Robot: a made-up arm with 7 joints. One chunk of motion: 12 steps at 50 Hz.
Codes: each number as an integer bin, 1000 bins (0 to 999) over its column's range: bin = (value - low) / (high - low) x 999, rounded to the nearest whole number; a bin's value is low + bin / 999 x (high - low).
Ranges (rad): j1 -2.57..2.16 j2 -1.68..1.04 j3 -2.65..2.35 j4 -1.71..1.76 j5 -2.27..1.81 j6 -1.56..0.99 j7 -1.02..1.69
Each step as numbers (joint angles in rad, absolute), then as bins.
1 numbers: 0.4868 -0.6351 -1.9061 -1.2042 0.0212 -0.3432 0.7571
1 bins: 646 384 149 146 561 477 655
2 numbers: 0.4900 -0.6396 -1.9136 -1.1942 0.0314 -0.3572 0.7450
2 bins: 646 382 147 148 564 471 651
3 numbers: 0.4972 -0.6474 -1.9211 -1.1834 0.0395 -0.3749 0.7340
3 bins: 648 379 146 152 565 464 647
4 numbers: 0.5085 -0.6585 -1.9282 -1.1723 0.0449 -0.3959 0.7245
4 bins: 650 375 144 155 567 456 643
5 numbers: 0.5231 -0.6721 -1.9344 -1.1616 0.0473 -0.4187 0.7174
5 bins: 653 370 143 158 567 447 640
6 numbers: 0.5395 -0.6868 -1.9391 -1.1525 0.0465 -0.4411 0.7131
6 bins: 657 365 142 161 567 438 639
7 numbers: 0.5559 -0.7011 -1.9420 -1.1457 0.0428 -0.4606 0.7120
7 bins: 660 360 141 162 566 431 638
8 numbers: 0.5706 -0.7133 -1.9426 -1.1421 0.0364 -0.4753 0.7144
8 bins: 663 355 141 163 565 425 639
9 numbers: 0.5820 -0.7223 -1.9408 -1.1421 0.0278 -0.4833 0.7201
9 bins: 666 352 142 163 563 422 641
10 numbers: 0.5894 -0.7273 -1.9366 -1.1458 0.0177 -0.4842 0.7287
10 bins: 667 350 143 162 560 421 645
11 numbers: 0.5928 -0.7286 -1.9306 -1.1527 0.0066 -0.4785 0.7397
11 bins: 668 349 144 160 557 424 649
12 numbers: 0.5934 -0.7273 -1.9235 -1.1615 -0.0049 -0.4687 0.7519
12 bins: 668 350 145 158 555 428 653
